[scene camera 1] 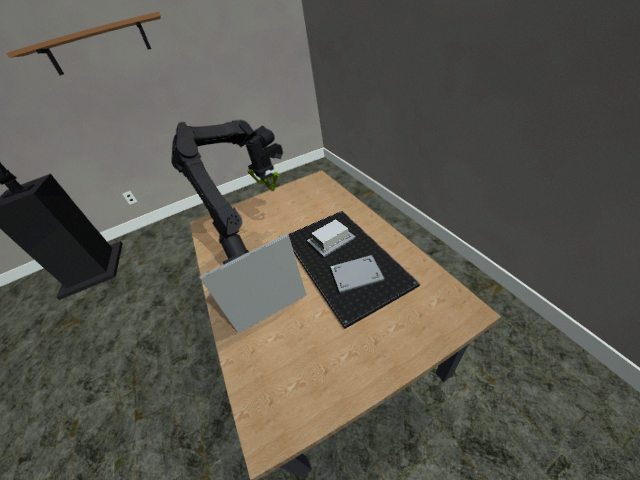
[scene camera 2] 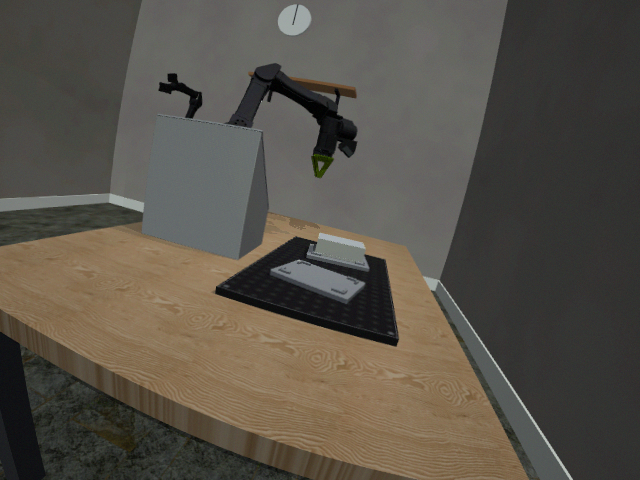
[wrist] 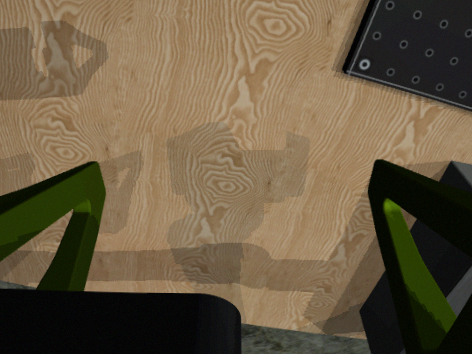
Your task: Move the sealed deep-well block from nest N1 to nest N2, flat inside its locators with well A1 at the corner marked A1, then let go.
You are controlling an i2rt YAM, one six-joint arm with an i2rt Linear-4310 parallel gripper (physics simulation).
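Seen in the pictures: gripper, fingertip midpoint: (scene camera 1: 267, 187) (scene camera 2: 317, 177) (wrist: 236, 175); arm's base, link origin: (scene camera 1: 240, 260) (scene camera 2: 210, 158).
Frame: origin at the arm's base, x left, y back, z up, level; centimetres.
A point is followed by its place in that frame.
Observation:
The sealed deep-well block (scene camera 1: 330, 233) {x 10.8, y -34.8, z -14.1 cm} (scene camera 2: 340, 248) {x 8.4, y -35.9, z -15.4 cm} is a white-topped, pale box. It sits on nest N1 (scene camera 1: 324, 251) {x 6.7, y -29.6, z -18.0 cm} (scene camera 2: 356, 265) {x 7.5, y -41.0, z -18.4 cm}, a grey plate towards the back of the black board. Nest N2 (scene camera 1: 356, 273) {x -9.5, y -34.6, z -18.3 cm} (scene camera 2: 317, 280) {x -11.6, y -35.0, z -18.3 cm} is a flat grey plate with corner locators, empty, on the same board. The A1 marks cannot be read in these views. My gripper (scene camera 1: 264, 180) {x 36.9, y -19.6, z 0.7 cm} (scene camera 2: 319, 175) {x 36.9, y -19.6, z 0.7 cm} (wrist: 236, 175) {x 36.9, y -19.6, z 0.7 cm} is open and empty, with green fingers. It hangs high above the wooden table, behind and to one side of the block. The block and both nests do not show in the wrist view.
The black perforated board (scene camera 1: 356, 315) {x -23.8, y -26.3, z -19.5 cm} (scene camera 2: 305, 315) {x -24.7, y -36.4, z -19.7 cm} (wrist: 415, 45) {x 22.5, y -23.0, z -19.5 cm} lies on the wooden table (scene camera 1: 330, 372) {x -35.5, y -11.1, z -20.8 cm} (scene camera 2: 206, 330) {x -35.7, y -26.0, z -20.8 cm} (wrist: 175, 90) {x 40.6, y -12.6, z -20.8 cm}. A tall grey panel-sided box (scene camera 1: 258, 289) {x -8.5, y -1.6, z -6.4 cm} (scene camera 2: 201, 180) {x -8.3, y -4.0, z -5.0 cm} stands beside the board, near the arm's base. Walls rise behind and along one side.

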